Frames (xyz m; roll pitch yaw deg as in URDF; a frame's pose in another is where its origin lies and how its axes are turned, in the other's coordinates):
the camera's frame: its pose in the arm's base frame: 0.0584 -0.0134 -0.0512 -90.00 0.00 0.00
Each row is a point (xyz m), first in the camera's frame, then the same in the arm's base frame.
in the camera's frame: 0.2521 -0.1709 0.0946
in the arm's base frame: 0.3105 0.0812 0.1197
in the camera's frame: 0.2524 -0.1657 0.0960
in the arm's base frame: 0.3108 0.0826 0.1145
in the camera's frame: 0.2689 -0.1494 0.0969
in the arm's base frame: 0.3273 0.0835 0.0982
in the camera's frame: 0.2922 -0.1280 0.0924
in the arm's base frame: 0.3506 0.0790 0.0768
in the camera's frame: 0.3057 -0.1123 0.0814
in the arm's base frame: 0.3641 0.0680 0.0611
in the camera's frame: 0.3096 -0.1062 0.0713
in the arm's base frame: 0.3680 0.0579 0.0550
